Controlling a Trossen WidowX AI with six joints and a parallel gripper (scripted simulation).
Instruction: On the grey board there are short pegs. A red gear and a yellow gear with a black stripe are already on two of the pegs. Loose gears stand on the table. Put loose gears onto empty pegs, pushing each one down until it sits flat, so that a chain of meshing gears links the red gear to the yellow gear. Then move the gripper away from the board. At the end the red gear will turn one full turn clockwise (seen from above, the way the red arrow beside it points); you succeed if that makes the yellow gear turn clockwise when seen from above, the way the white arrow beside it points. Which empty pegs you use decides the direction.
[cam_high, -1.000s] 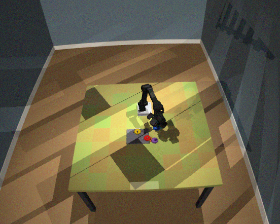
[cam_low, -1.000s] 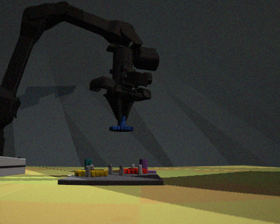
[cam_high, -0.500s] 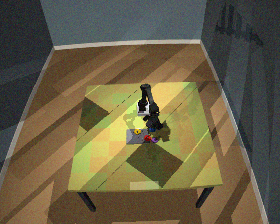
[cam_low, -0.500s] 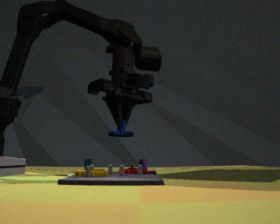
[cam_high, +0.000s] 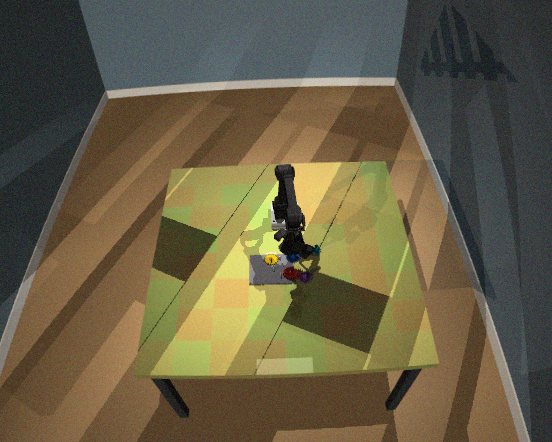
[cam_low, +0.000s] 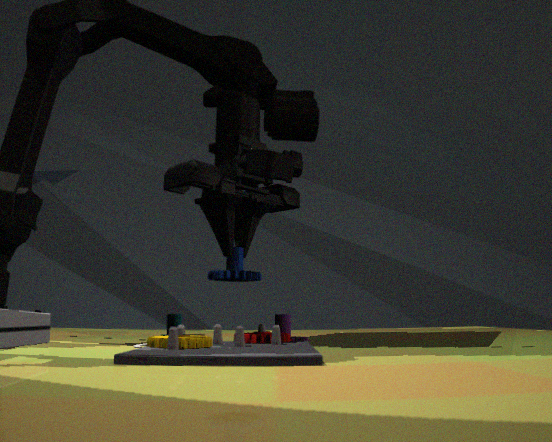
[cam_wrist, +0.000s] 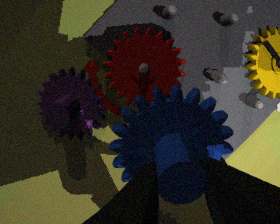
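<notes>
Now: gripper tip 11 cm above the grey board, 10 cm to the left of it and 1 cm past it. The rest, counted from my gripper tip: blue gear (1 cm below); then purple gear (9 cm below, 6 cm ahead, 5 cm to the left); then red gear (9 cm below, 3 cm ahead, 2 cm to the right).
</notes>
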